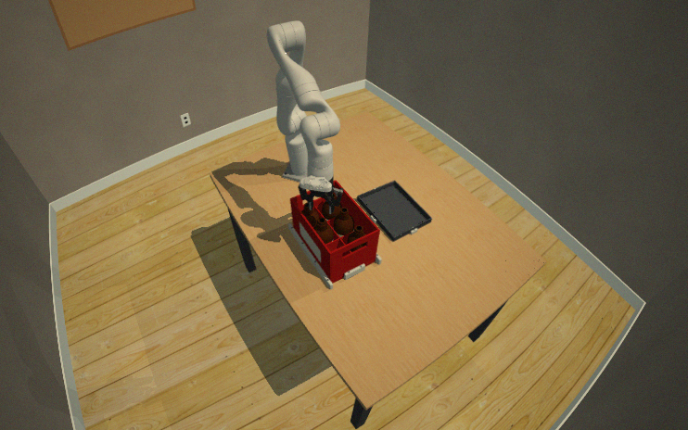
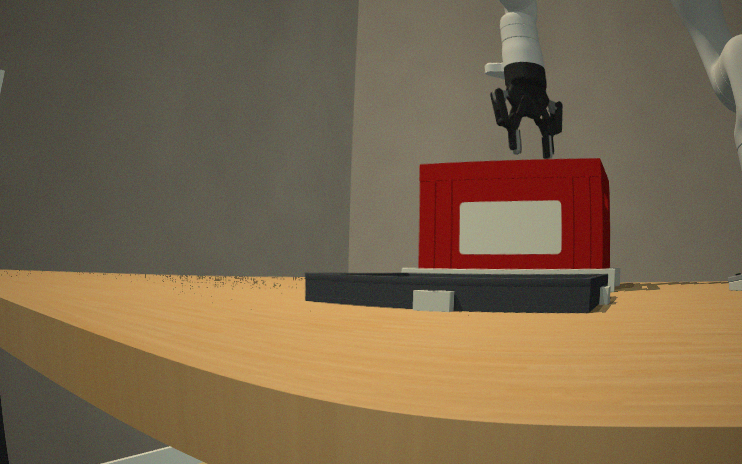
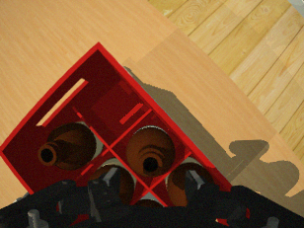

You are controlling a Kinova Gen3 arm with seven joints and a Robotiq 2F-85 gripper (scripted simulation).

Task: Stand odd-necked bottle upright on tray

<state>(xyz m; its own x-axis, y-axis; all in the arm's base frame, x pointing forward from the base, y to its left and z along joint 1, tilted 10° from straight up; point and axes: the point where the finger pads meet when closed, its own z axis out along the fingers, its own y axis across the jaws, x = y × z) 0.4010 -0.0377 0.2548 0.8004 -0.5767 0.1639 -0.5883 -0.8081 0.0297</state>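
Now: hand 14 cm above the red crate and 4 cm to the right of it. Round my hand: dark grey tray: 33 cm to the left, 21 cm below, 7 cm behind; glass bottle: 14 cm below, 10 cm to the left, 8 cm ahead.
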